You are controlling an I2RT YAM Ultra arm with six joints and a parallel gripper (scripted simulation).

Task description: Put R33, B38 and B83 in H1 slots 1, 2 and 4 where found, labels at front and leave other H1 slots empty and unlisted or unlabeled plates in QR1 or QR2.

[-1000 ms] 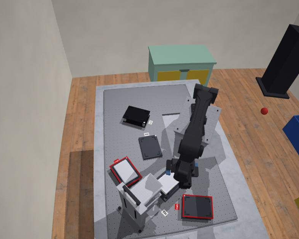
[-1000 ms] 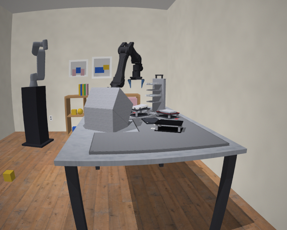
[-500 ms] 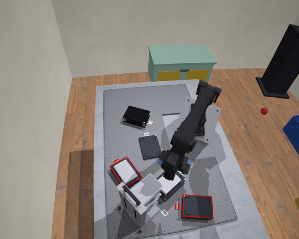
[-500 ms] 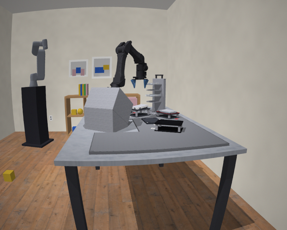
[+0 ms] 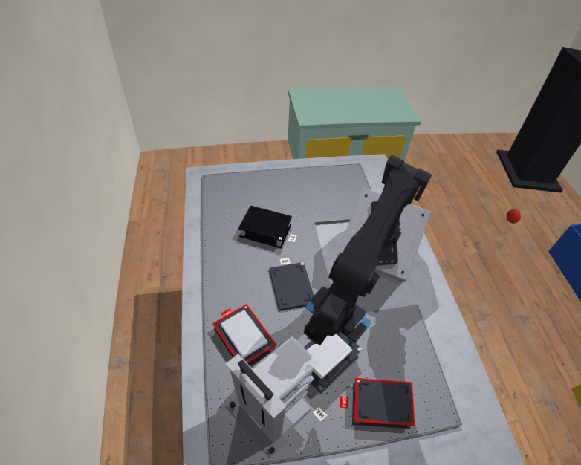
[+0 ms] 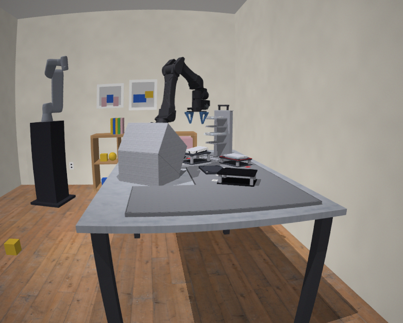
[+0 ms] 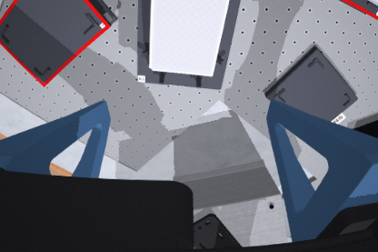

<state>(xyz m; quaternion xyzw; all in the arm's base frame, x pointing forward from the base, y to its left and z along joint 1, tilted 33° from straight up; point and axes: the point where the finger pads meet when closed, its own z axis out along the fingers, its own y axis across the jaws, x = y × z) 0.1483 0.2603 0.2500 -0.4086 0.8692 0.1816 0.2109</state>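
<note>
My gripper is now 170 mm above the white 96-well plate. Also, from my hand: RG label: 240 mm below, 80 mm to the right, 80 mm behind; regrip nest RG: 190 mm below, 10 mm to the right, 10 mm behind; plate hotel H1: 180 mm to the left, 170 mm ahead, 80 mm below.
</note>
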